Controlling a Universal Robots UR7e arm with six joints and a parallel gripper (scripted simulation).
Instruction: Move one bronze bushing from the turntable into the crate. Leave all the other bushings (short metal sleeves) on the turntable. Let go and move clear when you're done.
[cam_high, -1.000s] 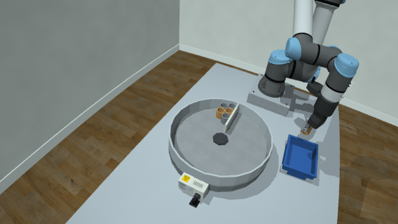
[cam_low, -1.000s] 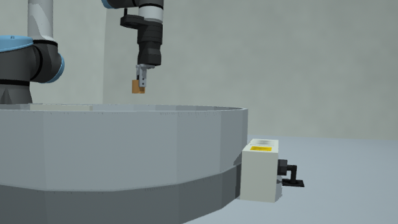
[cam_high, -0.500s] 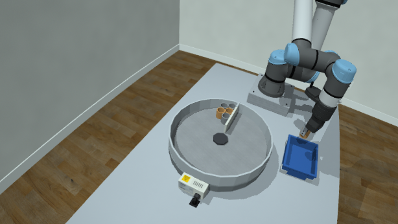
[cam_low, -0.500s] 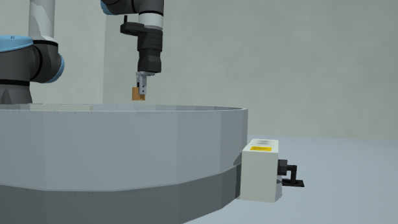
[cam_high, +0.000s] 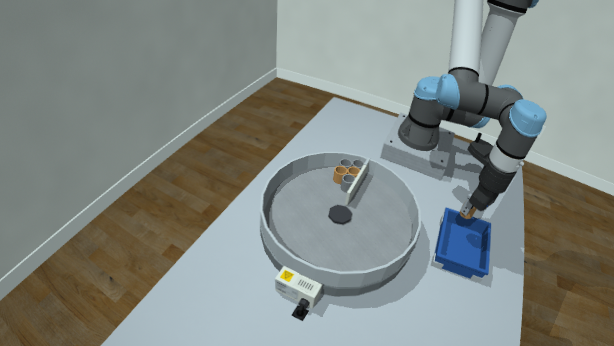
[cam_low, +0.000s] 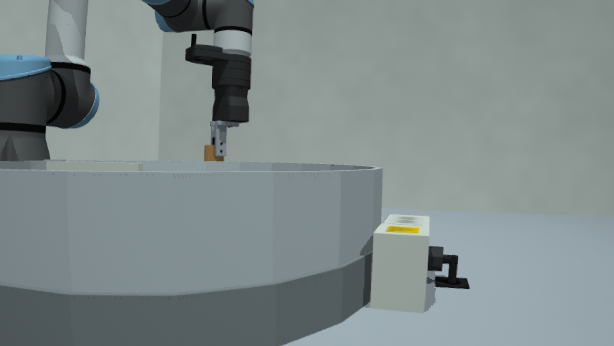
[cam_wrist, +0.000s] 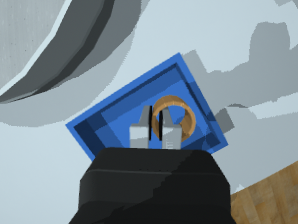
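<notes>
Now: the blue crate 40 mm ahead of my hand, 30 mm to the left of it and 100 mm below it. The rest, counted from my hand: round grey turntable (90 mm ahead, 330 mm to the right, 80 mm below).
</notes>
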